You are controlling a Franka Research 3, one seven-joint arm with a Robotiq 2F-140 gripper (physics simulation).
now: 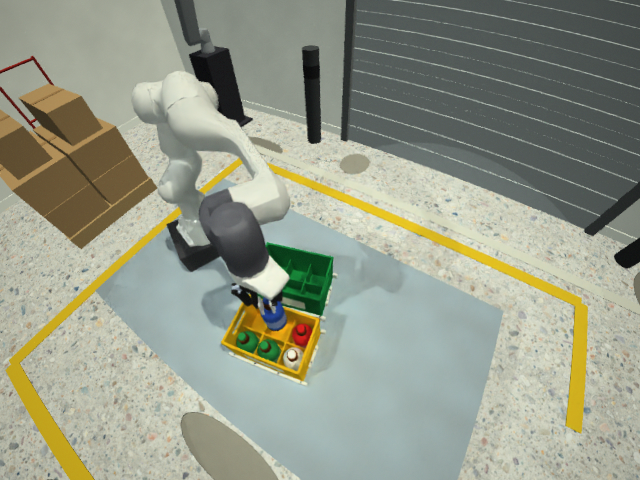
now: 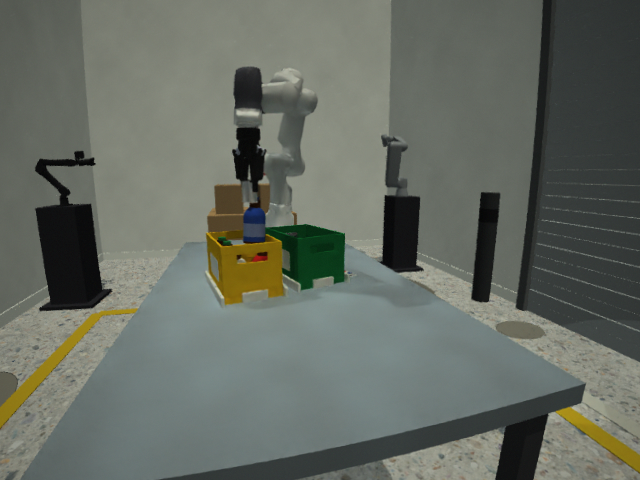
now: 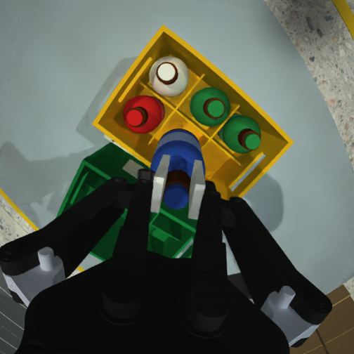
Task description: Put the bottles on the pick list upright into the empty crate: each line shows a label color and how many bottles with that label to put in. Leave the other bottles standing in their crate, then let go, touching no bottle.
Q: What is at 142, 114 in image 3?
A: A red bottle.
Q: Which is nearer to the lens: the blue bottle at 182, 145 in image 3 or the white bottle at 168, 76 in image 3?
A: The blue bottle.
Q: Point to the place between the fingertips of my gripper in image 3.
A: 179, 170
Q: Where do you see a blue bottle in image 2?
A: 254, 221
